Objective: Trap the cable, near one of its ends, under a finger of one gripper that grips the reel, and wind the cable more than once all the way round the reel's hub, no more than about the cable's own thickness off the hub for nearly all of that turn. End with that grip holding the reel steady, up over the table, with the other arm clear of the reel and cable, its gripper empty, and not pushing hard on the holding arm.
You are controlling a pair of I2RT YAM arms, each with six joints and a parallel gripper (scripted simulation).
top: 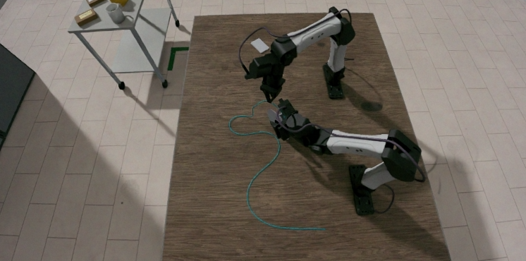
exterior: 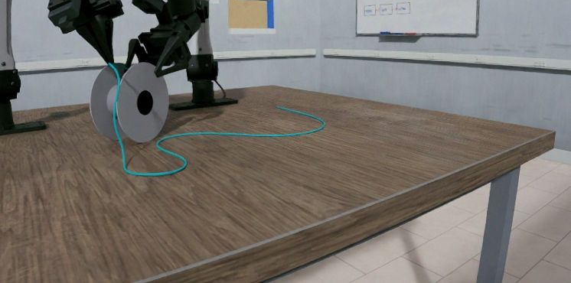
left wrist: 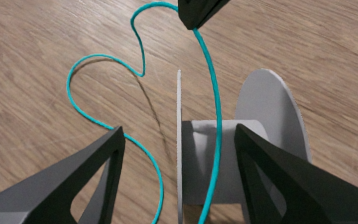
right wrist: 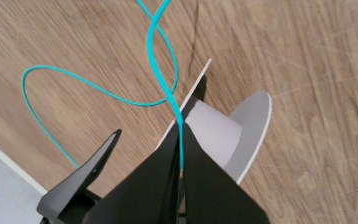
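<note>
The grey reel lies 3 cm behind my left hand, 2 cm to the right of it and 6 cm below it. The rest, counted from my left hand: white card (3 cm ahead, 52 cm to the right, 13 cm below).
Now: right hand 60 mm past the grey reel, 50 mm to the right of it and 90 mm above it. Round my right hand: white card 450 mm to the right, 160 mm below.
</note>
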